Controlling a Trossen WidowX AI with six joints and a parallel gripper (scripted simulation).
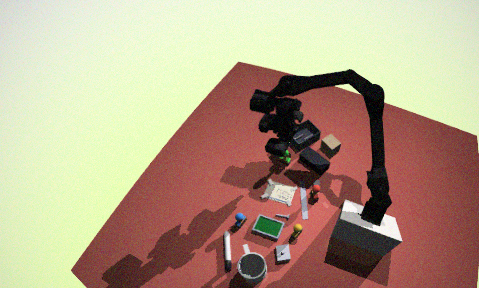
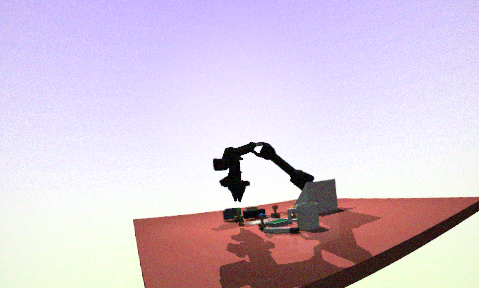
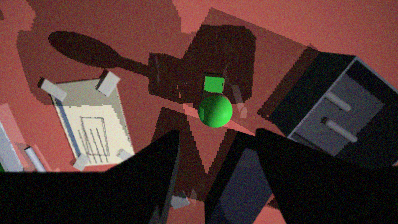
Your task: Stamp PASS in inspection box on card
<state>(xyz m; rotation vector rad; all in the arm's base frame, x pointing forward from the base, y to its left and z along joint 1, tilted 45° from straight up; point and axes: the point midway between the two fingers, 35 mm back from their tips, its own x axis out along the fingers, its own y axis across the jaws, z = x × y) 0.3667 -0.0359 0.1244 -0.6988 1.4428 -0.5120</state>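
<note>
Right now my gripper tip is 70 mm above the green stamp. Also, from my gripper tip: white card: 50 mm behind, 120 mm to the left, 90 mm below; then red-topped stamp: 160 mm behind, 70 mm to the left, 70 mm below; then black box: 100 mm behind, 50 mm to the right, 70 mm below.
</note>
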